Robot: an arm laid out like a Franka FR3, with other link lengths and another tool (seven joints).
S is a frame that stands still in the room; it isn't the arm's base.
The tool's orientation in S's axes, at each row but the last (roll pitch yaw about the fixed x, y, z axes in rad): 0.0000, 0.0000, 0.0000; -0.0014, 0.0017, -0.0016; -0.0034, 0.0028, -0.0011; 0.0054, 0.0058, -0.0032; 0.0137, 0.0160, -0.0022; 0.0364, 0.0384, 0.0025; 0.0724, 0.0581, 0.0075; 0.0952, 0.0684, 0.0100; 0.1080, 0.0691, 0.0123; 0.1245, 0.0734, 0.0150; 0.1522, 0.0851, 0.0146
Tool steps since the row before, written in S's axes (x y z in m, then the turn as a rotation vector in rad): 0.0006, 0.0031, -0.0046, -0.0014, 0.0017, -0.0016; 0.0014, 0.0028, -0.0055, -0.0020, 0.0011, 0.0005; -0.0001, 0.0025, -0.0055, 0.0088, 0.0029, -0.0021; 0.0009, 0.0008, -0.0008, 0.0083, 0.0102, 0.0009; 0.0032, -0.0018, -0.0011, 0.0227, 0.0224, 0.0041; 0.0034, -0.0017, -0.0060, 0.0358, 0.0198, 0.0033; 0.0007, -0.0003, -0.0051, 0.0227, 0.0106, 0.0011; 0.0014, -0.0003, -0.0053, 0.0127, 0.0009, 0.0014; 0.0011, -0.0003, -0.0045, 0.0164, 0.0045, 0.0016; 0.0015, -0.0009, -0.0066, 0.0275, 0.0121, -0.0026; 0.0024, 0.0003, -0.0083, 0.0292, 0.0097, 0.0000
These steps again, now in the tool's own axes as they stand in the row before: 0.0006, 0.0031, -0.0046, -0.0014, 0.0017, -0.0016; 0.0014, 0.0028, -0.0055, -0.0020, 0.0011, 0.0005; -0.0001, 0.0025, -0.0055, 0.0088, 0.0029, -0.0021; 0.0009, 0.0008, -0.0008, 0.0083, 0.0102, 0.0009; 0.0032, -0.0018, -0.0010, 0.0226, 0.0225, 0.0042; 0.0036, -0.0019, -0.0058, 0.0357, 0.0199, 0.0040; 0.0010, -0.0007, -0.0050, 0.0227, 0.0106, 0.0017; 0.0018, -0.0008, -0.0051, 0.0126, 0.0010, 0.0022; 0.0014, -0.0008, -0.0044, 0.0163, 0.0046, 0.0023; 0.0020, -0.0017, -0.0063, 0.0278, 0.0115, -0.0020; 0.0031, -0.0010, -0.0080, 0.0292, 0.0095, 0.0011
